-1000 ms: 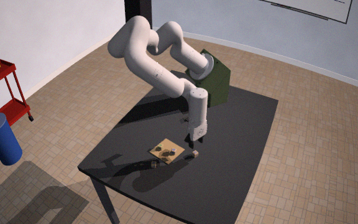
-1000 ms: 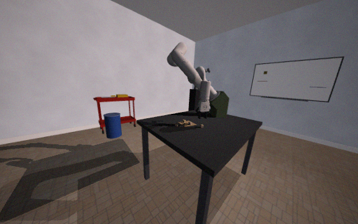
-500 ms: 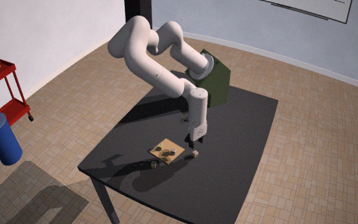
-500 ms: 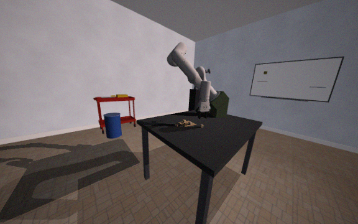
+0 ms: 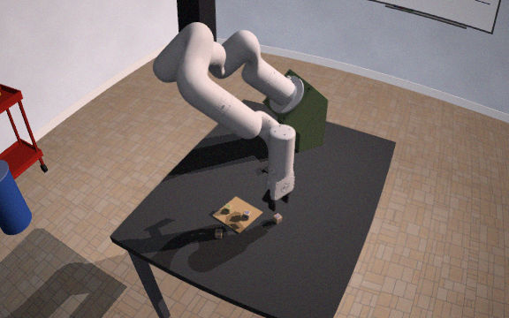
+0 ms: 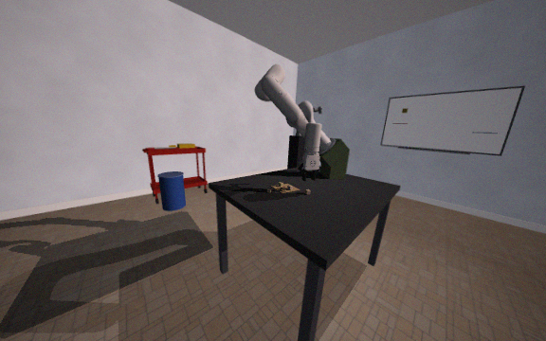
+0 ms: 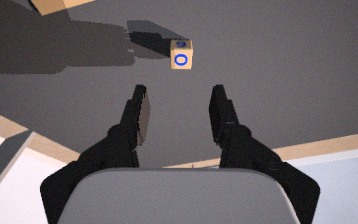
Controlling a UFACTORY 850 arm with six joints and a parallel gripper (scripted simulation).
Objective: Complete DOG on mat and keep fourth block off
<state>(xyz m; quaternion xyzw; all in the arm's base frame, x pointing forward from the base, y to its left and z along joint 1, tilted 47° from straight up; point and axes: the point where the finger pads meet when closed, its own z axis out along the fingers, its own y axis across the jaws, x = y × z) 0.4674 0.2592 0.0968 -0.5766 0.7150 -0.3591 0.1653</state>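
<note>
Right now my hand is 9 cm above the wooden block. Also, from my hand: tan mat (15 cm to the right, 10 cm below, 4 cm ahead).
</note>
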